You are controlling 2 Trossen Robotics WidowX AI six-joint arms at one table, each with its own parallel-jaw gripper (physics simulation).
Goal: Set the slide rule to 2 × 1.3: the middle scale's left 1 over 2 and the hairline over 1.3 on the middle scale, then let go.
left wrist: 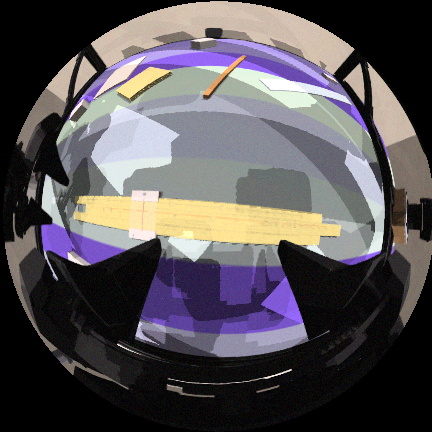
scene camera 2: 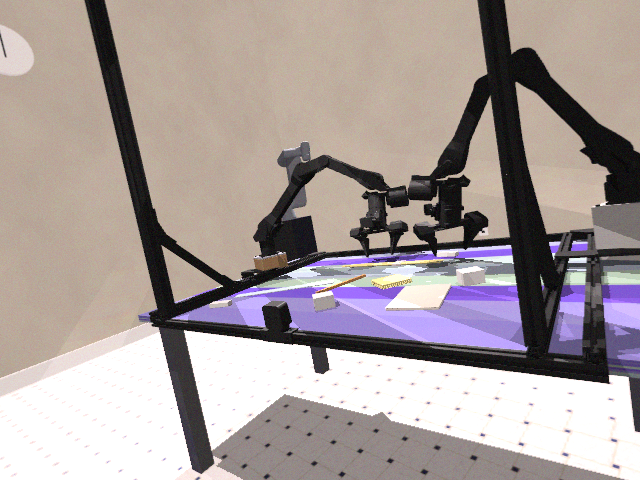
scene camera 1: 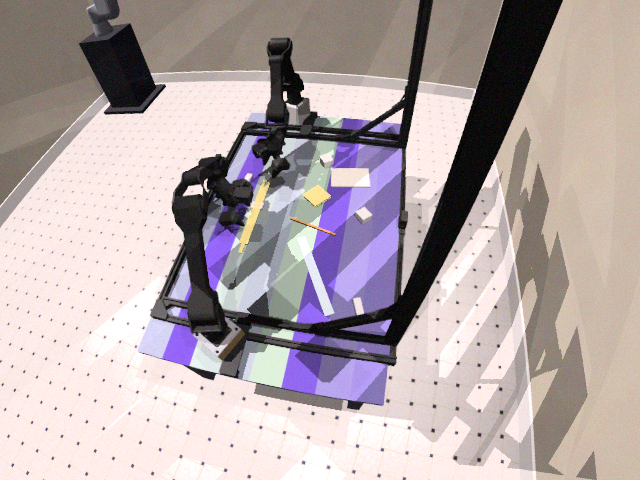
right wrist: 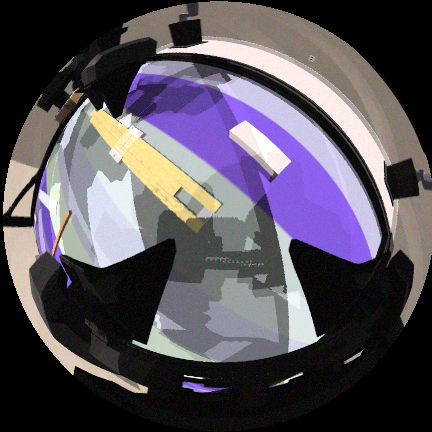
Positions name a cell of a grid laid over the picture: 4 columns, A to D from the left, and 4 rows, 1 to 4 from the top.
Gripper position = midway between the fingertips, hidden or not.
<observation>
My left gripper shows in the left wrist view (C3), in scene camera 2 (C3), in scene camera 1 (B2) and in the right wrist view (A2).
</observation>
